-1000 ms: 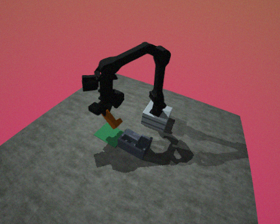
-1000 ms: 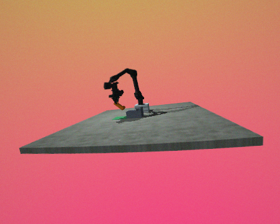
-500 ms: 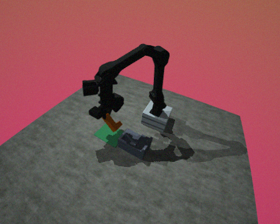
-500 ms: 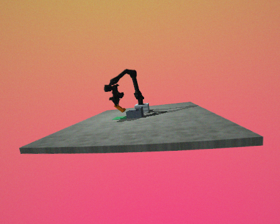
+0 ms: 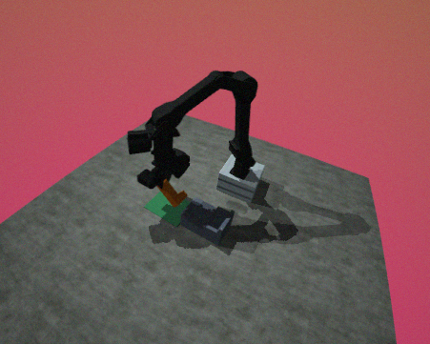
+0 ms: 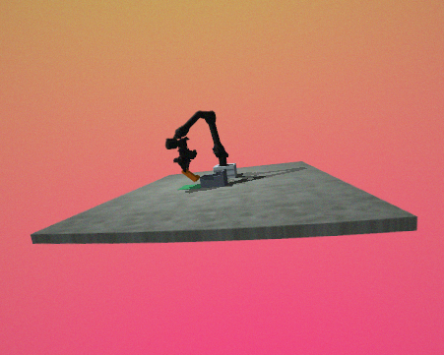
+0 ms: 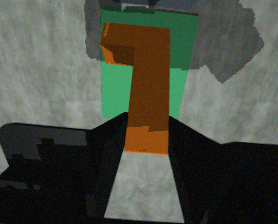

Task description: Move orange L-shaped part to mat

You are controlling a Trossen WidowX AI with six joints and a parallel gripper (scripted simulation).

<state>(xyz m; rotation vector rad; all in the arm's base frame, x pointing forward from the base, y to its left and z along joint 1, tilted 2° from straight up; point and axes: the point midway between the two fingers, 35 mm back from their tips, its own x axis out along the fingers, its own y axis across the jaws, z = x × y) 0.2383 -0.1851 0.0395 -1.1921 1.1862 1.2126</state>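
Now: the green mat 20 mm to the left of my gripper tip and 110 mm below it. From my gripper tip the other things lie so: orange l-shaped part (10 mm behind, 30 mm to the left, 30 mm below).
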